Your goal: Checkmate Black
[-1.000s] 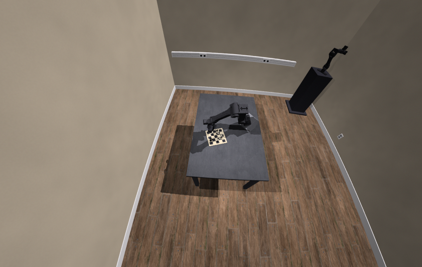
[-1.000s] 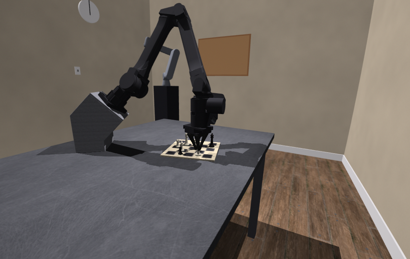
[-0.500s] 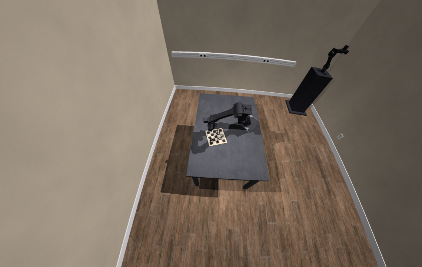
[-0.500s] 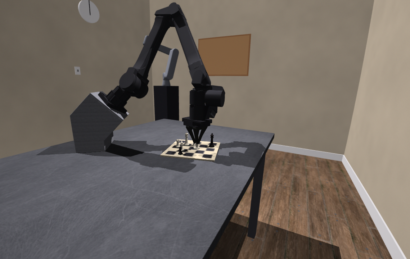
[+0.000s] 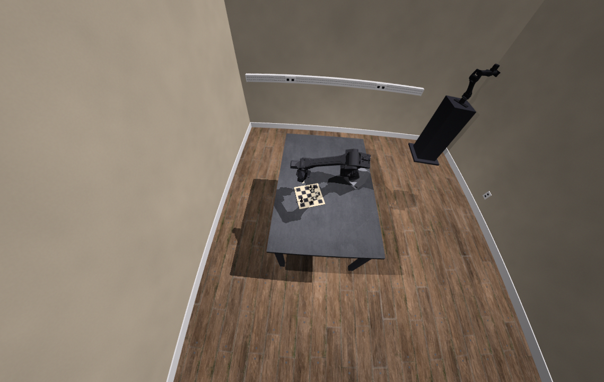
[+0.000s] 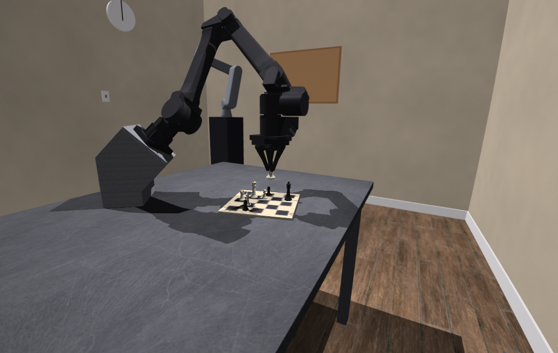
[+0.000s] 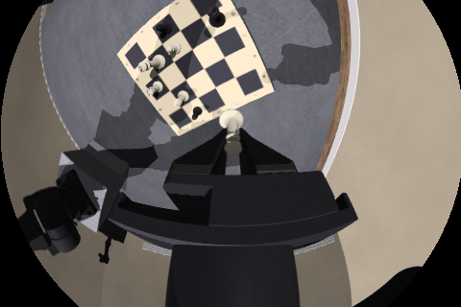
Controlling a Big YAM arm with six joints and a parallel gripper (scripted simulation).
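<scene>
Right now my hand is 7 cm past the chessboard, 6 cm to the right of it and 14 cm above it. Round my hand: tall white piece: 12 cm behind, 8 cm to the left, 10 cm below; black king: 1 cm behind, 12 cm to the left, 10 cm below.
</scene>
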